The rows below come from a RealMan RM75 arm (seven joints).
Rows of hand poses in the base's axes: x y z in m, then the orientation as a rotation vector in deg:
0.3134, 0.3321, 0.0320, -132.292, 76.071, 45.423
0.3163, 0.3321, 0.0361, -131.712, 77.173, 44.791
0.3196, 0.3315, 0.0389, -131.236, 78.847, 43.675
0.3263, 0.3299, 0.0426, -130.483, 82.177, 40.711
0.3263, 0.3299, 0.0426, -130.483, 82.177, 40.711
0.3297, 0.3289, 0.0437, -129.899, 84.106, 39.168
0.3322, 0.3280, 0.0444, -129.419, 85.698, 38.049
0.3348, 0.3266, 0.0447, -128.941, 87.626, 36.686
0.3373, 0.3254, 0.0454, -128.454, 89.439, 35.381
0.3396, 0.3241, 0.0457, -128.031, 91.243, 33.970
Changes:
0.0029, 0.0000, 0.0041, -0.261, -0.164, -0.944
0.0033, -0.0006, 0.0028, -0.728, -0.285, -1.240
0.0067, -0.0016, 0.0037, -1.761, -1.010, -2.480
0.0000, 0.0000, 0.0000, 0.000, 0.000, 0.000
0.0034, -0.0010, 0.0011, -0.924, -0.467, -1.469
0.0025, -0.0009, 0.0007, -0.754, -0.266, -1.176
0.0026, -0.0014, 0.0003, -1.008, -0.289, -1.359
0.0025, -0.0012, 0.0007, -0.948, -0.279, -1.291
0.0023, -0.0013, 0.0003, -1.032, -0.320, -1.259

